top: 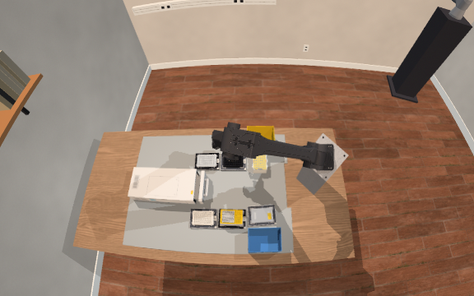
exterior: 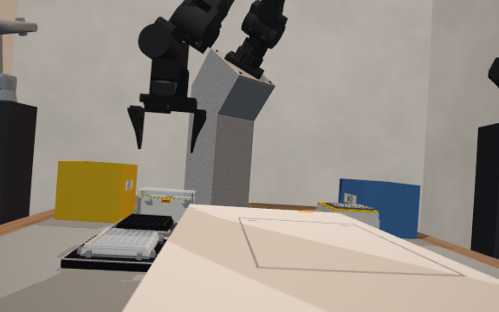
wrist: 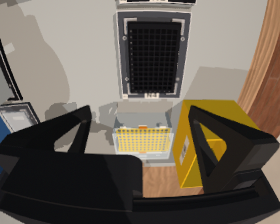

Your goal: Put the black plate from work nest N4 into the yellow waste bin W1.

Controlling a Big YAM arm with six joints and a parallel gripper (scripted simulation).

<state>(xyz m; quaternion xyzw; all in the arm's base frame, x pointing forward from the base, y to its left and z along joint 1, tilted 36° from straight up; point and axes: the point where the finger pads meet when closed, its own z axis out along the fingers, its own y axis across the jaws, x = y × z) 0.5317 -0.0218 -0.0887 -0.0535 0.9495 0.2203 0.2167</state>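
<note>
Right now my hand is 140 mm above the black plate, 20 mm to the left of it and 10 mm short of it. From my hand the other things lie so: yellow waste bin (190 mm to the right, 130 mm behind, 120 mm below); grey work nest (160 mm below, 20 mm to the right, 10 mm ahead); clear plate (180 mm ahead, 140 mm below, 10 mm to the left).
</note>
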